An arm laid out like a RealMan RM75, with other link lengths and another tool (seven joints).
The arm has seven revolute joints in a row. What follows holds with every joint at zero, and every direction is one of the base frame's. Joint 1 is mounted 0.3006 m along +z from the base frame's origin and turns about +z. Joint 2 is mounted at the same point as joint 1 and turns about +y. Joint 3 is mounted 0.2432 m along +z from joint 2 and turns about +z. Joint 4 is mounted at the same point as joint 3 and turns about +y. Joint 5 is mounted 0.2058 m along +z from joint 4 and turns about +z. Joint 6 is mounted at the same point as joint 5 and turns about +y. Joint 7 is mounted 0.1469 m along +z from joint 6 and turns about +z. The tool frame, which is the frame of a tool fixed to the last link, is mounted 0.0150 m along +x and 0.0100 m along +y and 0.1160 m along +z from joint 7; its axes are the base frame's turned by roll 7.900, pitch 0.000 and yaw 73.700 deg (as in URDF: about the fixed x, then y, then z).
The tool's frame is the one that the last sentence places.
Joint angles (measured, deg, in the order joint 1, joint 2, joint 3, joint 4, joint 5, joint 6, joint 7), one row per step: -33.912 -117.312 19.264 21.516 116.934 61.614 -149.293; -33.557 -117.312 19.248 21.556 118.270 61.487 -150.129; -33.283 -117.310 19.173 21.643 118.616 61.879 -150.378; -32.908 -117.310 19.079 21.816 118.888 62.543 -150.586; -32.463 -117.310 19.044 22.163 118.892 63.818 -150.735; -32.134 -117.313 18.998 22.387 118.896 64.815 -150.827; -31.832 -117.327 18.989 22.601 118.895 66.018 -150.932; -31.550 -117.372 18.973 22.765 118.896 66.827 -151.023; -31.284 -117.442 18.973 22.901 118.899 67.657 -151.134; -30.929 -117.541 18.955 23.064 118.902 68.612 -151.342; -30.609 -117.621 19.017 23.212 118.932 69.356 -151.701; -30.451 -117.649 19.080 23.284 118.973 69.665 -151.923; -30.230 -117.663 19.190 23.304 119.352 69.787 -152.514
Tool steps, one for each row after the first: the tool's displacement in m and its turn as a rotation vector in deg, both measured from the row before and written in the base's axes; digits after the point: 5 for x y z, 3 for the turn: -0.00557 -0.00451 -0.00362 -1.005 0.347 0.843; -0.00125 -0.00247 -0.00076 -0.330 -0.166 0.139; -0.00085 -0.00301 -0.00035 -0.312 -0.298 0.019; 0.00153 -0.00333 0.00051 -0.281 -0.640 -0.420; 0.00139 -0.00265 0.00021 -0.237 -0.526 -0.343; 0.00256 -0.00296 -0.00023 -0.357 -0.660 -0.517; 0.00125 -0.00247 -0.00030 -0.243 -0.477 -0.256; 0.00161 -0.00261 -0.00071 -0.299 -0.536 -0.273; 0.00152 -0.00329 -0.00085 -0.347 -0.693 -0.202; 0.00085 -0.00294 -0.00090 -0.373 -0.612 -0.020; 0.00011 -0.00145 -0.00049 -0.210 -0.258 0.046; -0.00174 -0.00246 -0.00171 -0.529 -0.196 0.461
